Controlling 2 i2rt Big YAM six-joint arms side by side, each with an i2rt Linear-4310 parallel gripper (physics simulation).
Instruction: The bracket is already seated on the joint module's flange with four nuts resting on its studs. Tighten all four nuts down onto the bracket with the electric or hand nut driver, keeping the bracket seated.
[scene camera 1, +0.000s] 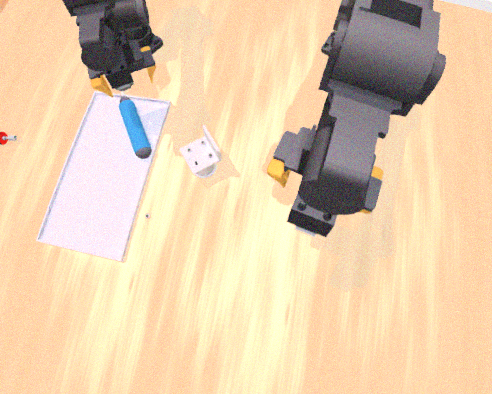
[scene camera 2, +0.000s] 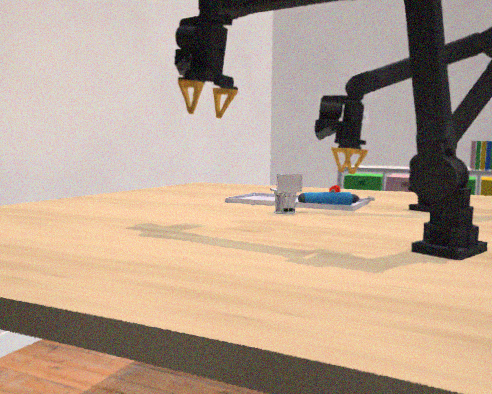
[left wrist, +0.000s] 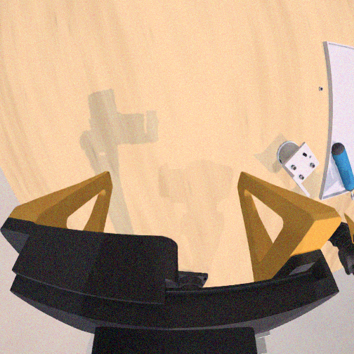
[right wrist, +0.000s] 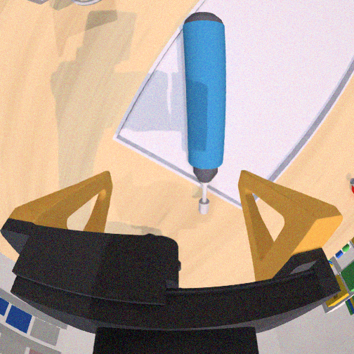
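The white bracket sits on the round grey joint module. In the left wrist view nuts show at three bracket holes; the fourth spot looks dark. A tiny nut-like piece lies on the table. The blue driver lies in the tray, its socket past the rim. My right gripper is open above the socket end. My left gripper is open and empty, high above the table.
The shallow white tray lies beside the bracket. A red thing with a metal tip lies beyond the tray. Shelving with coloured boxes stands behind the table.
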